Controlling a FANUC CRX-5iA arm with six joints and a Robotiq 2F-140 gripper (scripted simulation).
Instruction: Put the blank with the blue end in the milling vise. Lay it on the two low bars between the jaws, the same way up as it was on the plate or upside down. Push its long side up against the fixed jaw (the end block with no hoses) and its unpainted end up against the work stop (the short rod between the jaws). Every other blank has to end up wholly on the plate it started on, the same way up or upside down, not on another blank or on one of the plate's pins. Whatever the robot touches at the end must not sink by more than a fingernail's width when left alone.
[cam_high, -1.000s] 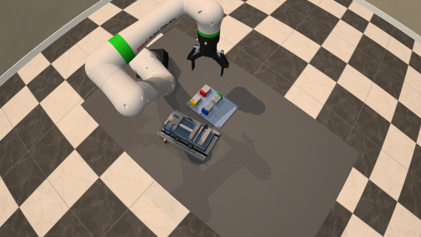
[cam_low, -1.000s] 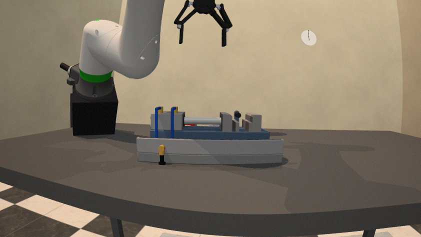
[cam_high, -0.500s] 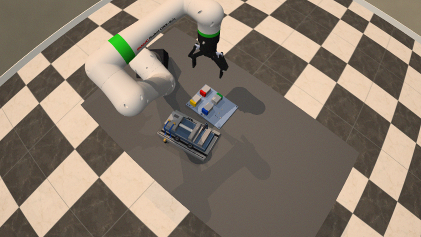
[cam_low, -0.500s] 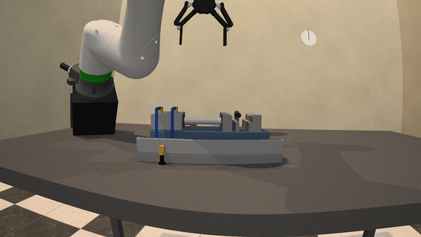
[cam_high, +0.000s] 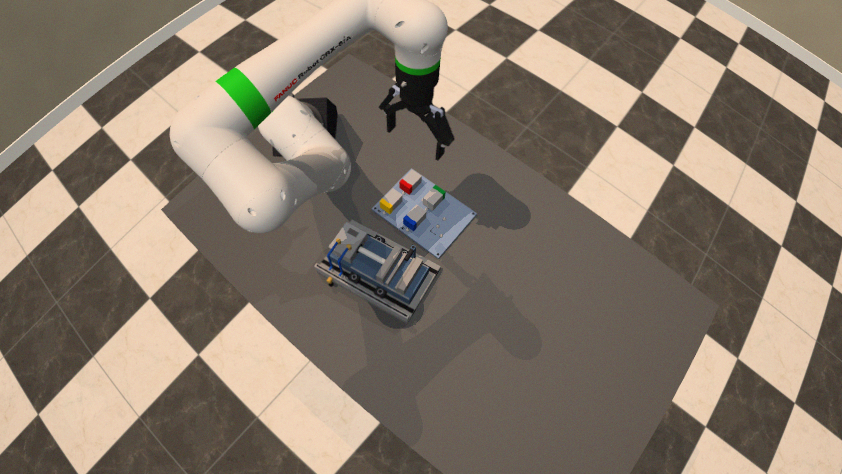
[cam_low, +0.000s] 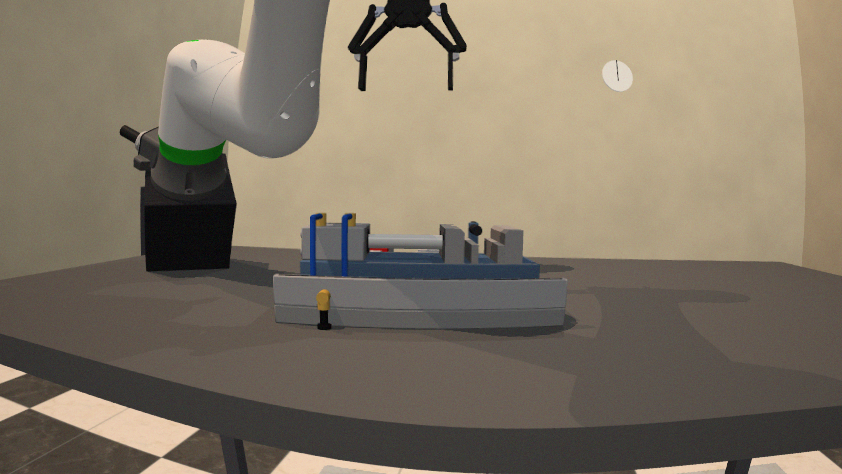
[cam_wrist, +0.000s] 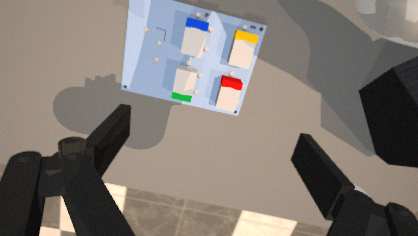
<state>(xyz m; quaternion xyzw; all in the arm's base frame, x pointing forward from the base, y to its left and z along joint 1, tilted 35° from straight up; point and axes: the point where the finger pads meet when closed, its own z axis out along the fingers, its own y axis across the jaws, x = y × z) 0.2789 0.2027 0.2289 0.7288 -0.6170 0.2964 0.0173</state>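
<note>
Right now my hand is 40 mm short of the blue-ended blank, 40 mm to the left of it and 290 mm above it. The rest, counted from my hand: green-ended blank (40 mm ahead, 50 mm to the left, 290 mm below); red-ended blank (50 mm behind, 40 mm to the left, 290 mm below); yellow-ended blank (50 mm behind, 50 mm to the right, 290 mm below).
</note>
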